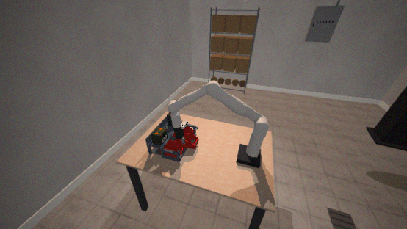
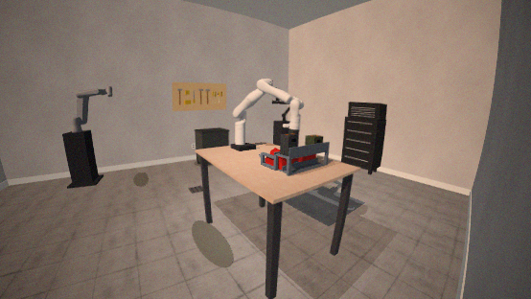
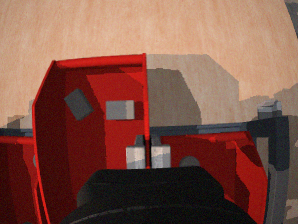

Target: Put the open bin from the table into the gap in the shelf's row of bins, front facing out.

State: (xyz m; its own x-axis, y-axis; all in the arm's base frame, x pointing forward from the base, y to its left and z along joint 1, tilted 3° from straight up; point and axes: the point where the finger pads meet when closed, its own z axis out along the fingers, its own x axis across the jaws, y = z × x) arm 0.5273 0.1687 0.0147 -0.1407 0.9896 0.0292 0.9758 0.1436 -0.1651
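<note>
Now: the blue-grey shelf 120 mm ahead of my hand, 70 mm below it and 30 mm to the right of it.
</note>
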